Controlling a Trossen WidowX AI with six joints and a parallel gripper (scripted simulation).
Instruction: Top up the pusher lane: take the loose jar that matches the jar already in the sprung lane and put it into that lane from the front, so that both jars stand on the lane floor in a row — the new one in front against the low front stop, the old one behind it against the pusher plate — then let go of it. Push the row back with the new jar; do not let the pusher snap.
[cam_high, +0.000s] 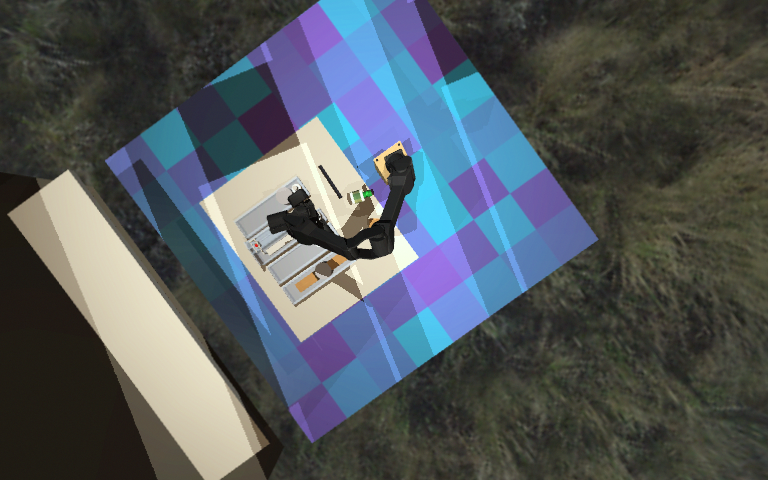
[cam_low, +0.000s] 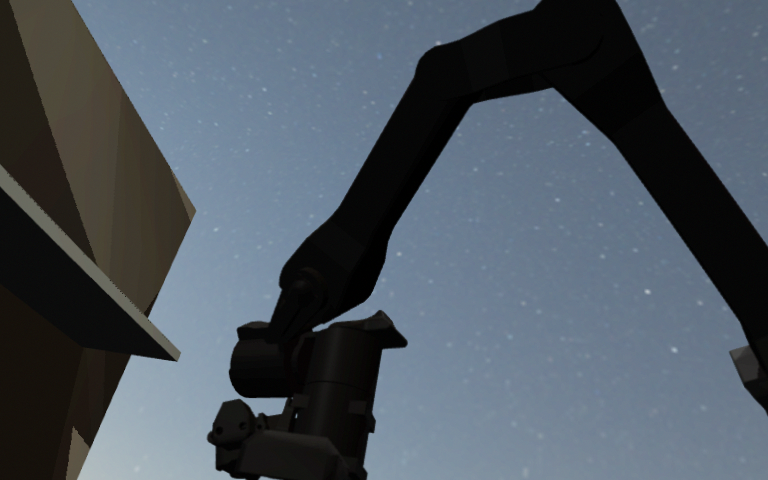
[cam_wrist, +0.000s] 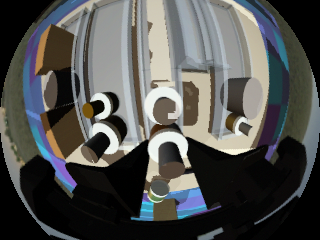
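Right now the black bar is 10 cm behind my gripper tip, 9 cm to the right of it and 4 cm below it.
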